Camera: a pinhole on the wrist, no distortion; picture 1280 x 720 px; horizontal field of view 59.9 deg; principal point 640.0 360.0 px. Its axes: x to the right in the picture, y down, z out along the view. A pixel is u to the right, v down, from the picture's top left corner.
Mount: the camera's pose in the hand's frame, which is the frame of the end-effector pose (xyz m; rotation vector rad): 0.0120 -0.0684 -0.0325 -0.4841 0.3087 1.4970
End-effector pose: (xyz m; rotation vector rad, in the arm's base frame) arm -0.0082 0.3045 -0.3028 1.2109 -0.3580 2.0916
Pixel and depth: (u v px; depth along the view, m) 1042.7 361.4 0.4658
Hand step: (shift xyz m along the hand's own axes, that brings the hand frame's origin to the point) -0.0241 0.3061 0.2899
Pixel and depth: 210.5 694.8 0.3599
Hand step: -0.1398 -0.0139 0.3344
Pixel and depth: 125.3 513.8 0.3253
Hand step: -0.0741 -0.0412 0.3174
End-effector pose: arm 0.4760 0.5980 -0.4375 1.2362 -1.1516 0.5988
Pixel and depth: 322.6 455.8 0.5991
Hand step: -0.1090 0.0744 0.5640
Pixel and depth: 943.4 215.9 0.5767
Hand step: 0.0391 0.3498 0.4004
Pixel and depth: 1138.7 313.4 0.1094
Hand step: 0.0088 0.0278 0.0392
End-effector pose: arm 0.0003 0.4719 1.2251 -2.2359 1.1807 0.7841
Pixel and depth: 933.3 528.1 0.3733
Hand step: -0.0749 0.1999 0.2371
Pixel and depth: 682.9 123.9 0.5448
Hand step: 0.0746 0.2148 0.4434
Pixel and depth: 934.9 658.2 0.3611
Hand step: -0.1140 0.1919 0.2232
